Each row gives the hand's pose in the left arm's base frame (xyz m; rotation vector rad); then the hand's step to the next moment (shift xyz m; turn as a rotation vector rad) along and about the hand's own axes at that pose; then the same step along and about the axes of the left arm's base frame.
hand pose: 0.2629 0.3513 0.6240 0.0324 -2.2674 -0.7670
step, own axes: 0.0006 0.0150 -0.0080 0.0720 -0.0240 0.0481
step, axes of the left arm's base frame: 0.0077 0.0080 0.0129 -0.0888 -0.0122 0.0063
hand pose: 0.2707 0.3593 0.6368 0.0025 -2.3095 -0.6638
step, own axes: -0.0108 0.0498 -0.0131 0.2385 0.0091 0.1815
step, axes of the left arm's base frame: 0.0256 0.0392 0.0240 -0.2922 0.0468 0.0483
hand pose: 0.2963 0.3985 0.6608 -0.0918 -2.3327 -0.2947
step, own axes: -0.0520 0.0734 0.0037 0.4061 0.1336 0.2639
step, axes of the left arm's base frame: 0.0453 0.0733 -0.0260 -0.4479 0.1835 0.1346
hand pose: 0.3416 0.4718 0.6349 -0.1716 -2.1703 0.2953
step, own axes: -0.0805 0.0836 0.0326 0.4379 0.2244 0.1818
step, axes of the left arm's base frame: 0.0209 0.0570 -0.1042 -0.3979 0.2903 0.1804
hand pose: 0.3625 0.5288 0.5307 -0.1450 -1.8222 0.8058
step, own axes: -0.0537 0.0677 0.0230 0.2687 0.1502 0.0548
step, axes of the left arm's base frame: -0.0167 0.0164 -0.0863 -0.1981 0.2134 0.1138
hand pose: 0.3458 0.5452 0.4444 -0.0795 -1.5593 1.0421
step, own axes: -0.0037 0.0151 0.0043 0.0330 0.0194 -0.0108
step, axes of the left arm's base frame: -0.0097 0.0045 -0.0121 -0.0104 0.0366 0.0116
